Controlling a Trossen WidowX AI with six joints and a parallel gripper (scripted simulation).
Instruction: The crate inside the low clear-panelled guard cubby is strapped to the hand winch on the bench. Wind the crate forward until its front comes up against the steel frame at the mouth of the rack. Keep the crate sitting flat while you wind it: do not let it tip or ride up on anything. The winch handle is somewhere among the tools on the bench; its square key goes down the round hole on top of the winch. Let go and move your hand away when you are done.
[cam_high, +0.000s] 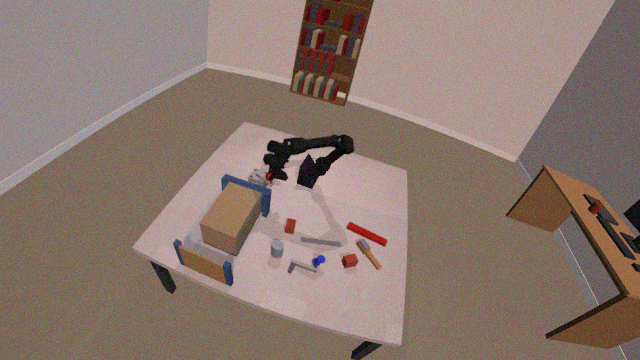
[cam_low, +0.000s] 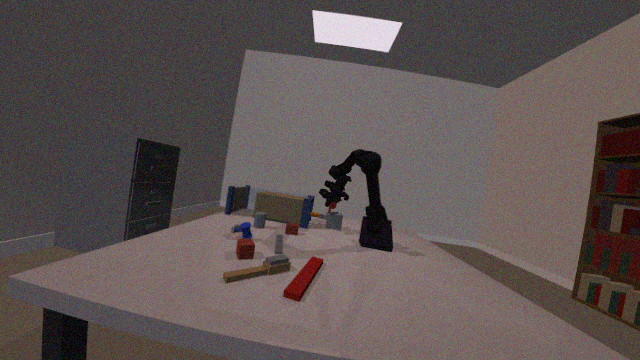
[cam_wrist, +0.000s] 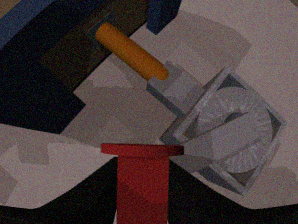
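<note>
Right now the winch handle is 2 cm behind my gripper tip, 2 cm to the right of it and 3 cm below it. Also, from my gripper tip: blue frame (12 cm ahead, 6 cm to the right, 3 cm below); then red knob (1 cm behind, 1 cm to the left); then grey winch (6 cm behind, 9 cm to the right, 10 cm below).
</note>
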